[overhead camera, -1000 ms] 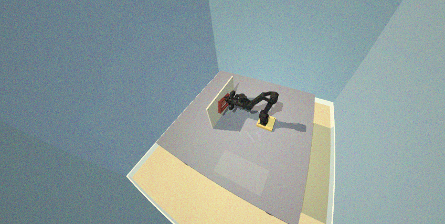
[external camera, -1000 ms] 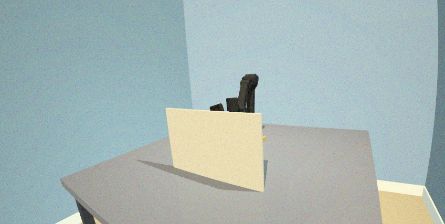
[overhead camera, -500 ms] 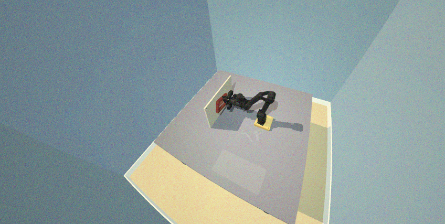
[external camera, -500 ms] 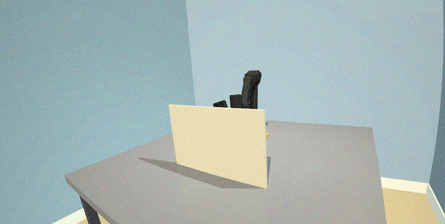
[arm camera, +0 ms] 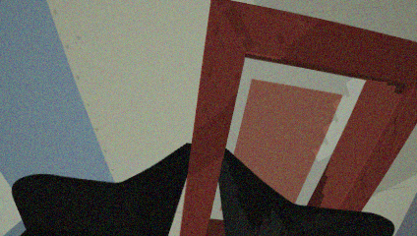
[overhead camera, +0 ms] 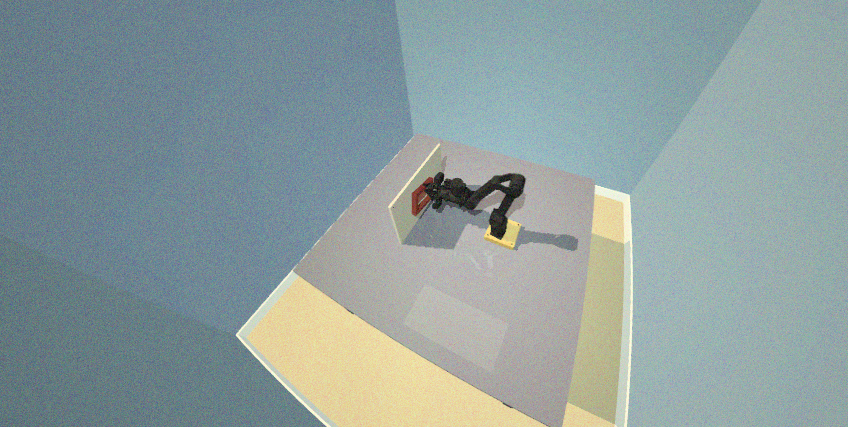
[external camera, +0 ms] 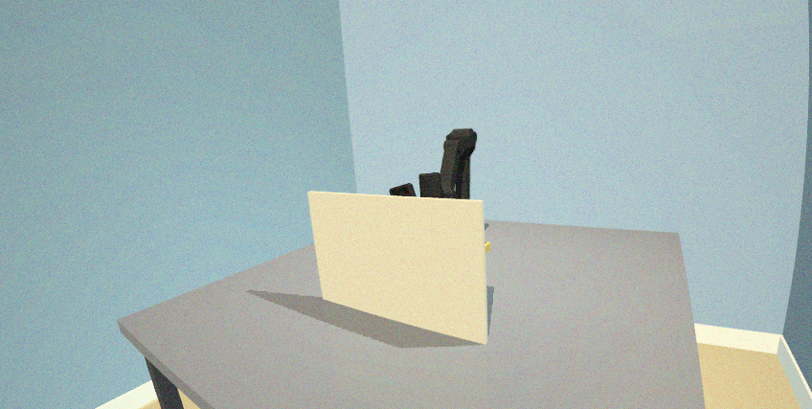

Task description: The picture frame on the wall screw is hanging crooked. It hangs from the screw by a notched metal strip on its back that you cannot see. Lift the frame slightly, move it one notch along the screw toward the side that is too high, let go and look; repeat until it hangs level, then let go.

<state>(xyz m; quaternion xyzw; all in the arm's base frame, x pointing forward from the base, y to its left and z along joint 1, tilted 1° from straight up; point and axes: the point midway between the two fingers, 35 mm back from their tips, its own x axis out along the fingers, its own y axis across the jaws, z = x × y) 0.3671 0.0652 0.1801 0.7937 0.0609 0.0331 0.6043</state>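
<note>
Right now my gripper tip is 2 cm to the right of the dark red picture frame and 5 cm above it. Also, from my gripper tip: cream wall panel: 2 cm ahead, 6 cm below.
</note>
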